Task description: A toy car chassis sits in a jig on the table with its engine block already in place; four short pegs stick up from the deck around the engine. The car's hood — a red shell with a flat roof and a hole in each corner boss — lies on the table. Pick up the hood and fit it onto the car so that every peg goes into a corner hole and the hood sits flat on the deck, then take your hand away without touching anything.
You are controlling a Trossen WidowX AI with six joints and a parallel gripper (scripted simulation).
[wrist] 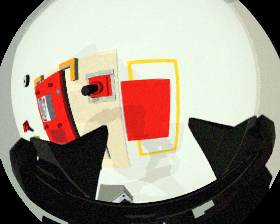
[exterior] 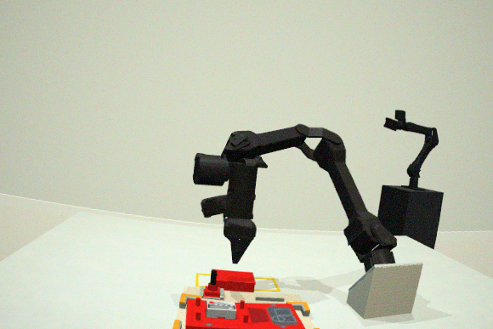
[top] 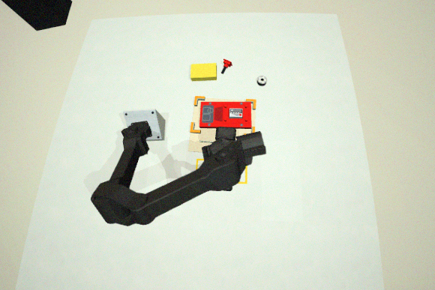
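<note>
My gripper tip is 6 cm above the hood. From my gripper tip the other things lie so: grey engine block: 6 cm ahead, 19 cm to the left, 5 cm below; cream jig: 2 cm ahead, 17 cm to the left, 6 cm below; white wheel: 19 cm ahead, 33 cm to the left, 6 cm below.
</note>
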